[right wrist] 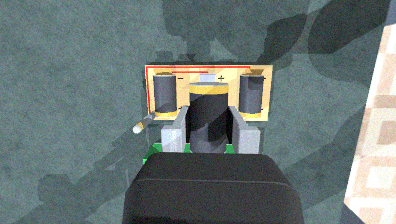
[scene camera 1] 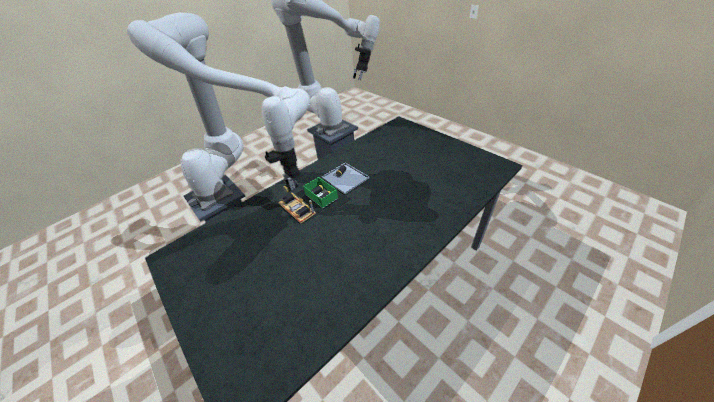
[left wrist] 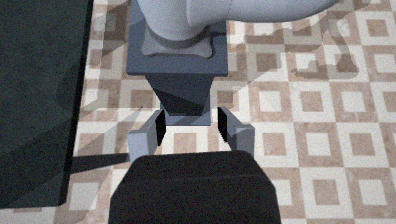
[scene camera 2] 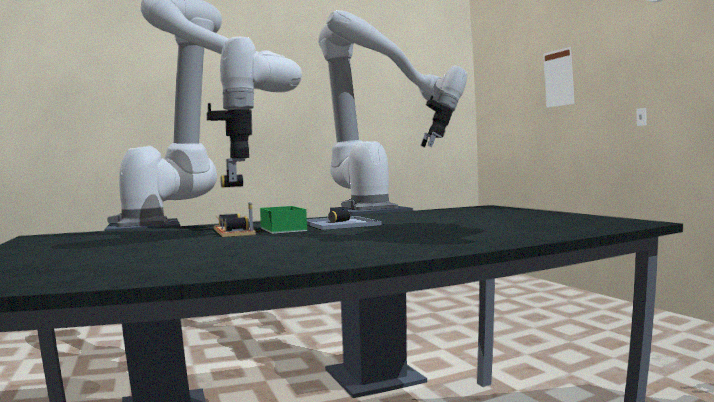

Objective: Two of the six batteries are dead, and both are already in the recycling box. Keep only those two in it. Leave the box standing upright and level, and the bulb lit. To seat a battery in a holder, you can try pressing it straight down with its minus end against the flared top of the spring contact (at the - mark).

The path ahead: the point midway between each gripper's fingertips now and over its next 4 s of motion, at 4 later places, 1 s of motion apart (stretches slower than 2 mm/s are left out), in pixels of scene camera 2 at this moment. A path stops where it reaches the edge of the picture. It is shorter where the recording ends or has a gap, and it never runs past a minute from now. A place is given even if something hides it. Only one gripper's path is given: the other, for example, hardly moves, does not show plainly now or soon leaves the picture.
My right gripper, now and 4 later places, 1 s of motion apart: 231,181; 233,208; 233,217; 233,210; 231,183
